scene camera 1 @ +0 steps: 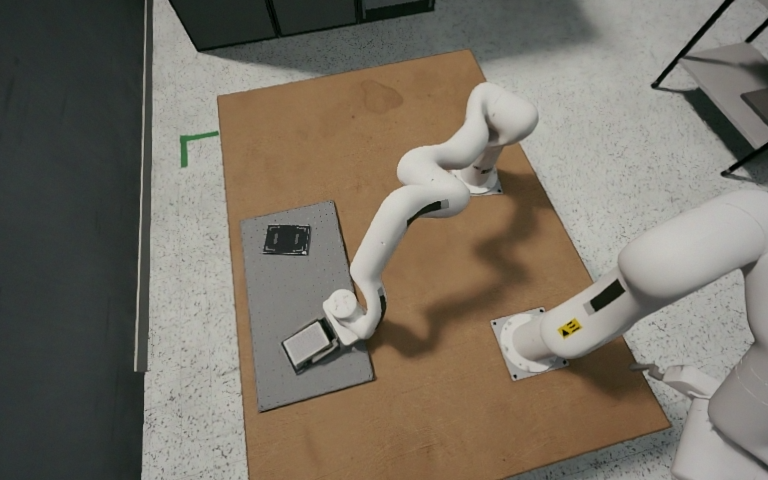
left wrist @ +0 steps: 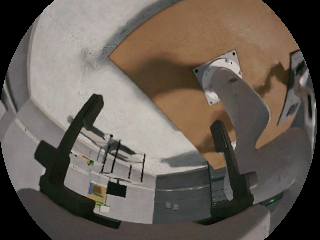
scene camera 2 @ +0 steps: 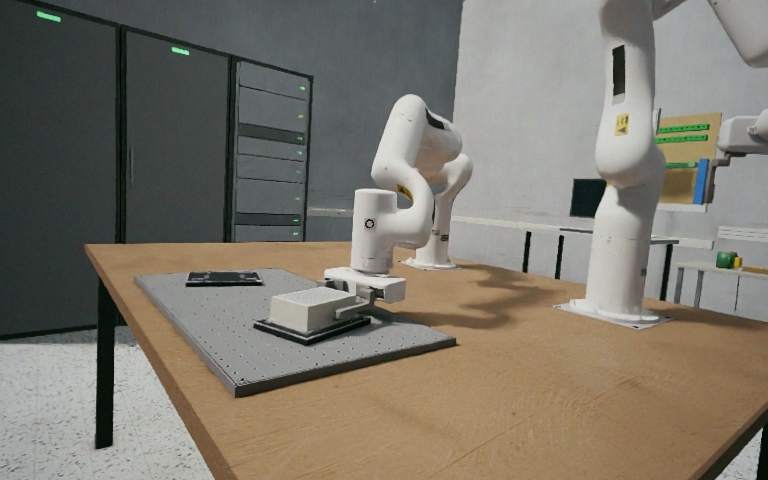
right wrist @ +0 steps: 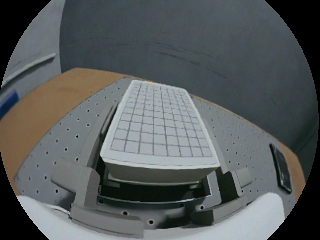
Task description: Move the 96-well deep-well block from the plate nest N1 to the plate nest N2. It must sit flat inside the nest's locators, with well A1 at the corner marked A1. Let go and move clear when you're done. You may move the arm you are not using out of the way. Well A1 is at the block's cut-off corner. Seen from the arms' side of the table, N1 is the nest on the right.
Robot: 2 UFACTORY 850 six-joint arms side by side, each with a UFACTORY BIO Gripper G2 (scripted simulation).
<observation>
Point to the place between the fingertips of the right gripper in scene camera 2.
310, 309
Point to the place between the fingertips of the left gripper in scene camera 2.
749, 205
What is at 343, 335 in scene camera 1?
The right gripper.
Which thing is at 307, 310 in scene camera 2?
A white deep-well block.
</observation>
